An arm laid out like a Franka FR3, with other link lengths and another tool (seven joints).
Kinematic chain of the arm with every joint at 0, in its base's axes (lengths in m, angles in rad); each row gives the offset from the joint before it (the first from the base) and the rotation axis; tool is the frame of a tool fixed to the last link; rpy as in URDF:
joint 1: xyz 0 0 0.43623 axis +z
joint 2: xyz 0 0 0 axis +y
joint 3: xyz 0 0 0.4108 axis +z
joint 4: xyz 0.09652 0 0 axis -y
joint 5: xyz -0.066 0 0.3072 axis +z
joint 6: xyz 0 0 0 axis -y
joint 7: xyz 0.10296 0 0 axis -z
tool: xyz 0.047 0.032 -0.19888 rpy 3.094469 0 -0.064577
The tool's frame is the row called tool.
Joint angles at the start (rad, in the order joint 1, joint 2, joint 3, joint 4, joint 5, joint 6, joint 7): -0.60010, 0.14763, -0.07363, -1.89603, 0.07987, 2.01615, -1.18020
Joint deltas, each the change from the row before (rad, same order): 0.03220, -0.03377, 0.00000, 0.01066, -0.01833, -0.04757, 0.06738; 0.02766, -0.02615, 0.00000, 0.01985, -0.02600, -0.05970, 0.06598; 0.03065, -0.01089, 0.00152, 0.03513, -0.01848, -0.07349, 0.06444; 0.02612, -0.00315, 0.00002, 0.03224, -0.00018, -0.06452, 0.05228; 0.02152, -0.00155, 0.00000, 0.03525, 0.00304, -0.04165, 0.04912; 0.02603, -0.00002, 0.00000, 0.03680, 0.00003, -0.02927, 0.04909; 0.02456, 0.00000, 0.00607, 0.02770, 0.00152, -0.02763, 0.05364; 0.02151, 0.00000, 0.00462, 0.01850, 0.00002, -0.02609, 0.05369; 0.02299, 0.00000, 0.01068, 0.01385, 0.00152, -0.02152, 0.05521; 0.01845, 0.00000, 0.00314, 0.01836, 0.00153, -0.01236, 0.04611
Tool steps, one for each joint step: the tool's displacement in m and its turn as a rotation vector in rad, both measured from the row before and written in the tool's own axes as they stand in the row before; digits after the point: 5 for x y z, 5 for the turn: 0.00977, -0.01620, -0.01693, -0.00200, -0.01586, 0.02442; 0.00523, -0.01401, -0.01490, 0.00073, -0.02826, 0.02574; 0.00790, -0.01383, -0.01205, 0.01227, -0.03236, 0.02420; 0.00756, -0.01247, -0.00876, 0.02160, -0.02127, 0.02463; 0.00866, -0.00769, -0.01145, 0.00449, -0.00397, 0.02743; 0.01114, -0.00772, -0.01238, -0.00687, 0.00219, 0.02260; 0.01129, -0.01127, -0.00886, -0.00044, -0.00206, 0.02267; 0.00799, -0.01057, -0.00500, 0.00335, -0.00894, 0.02689; 0.00952, -0.01450, -0.00364, 0.00381, -0.00853, 0.02110; 0.00744, -0.00820, -0.00653, -0.00356, 0.00316, 0.02445
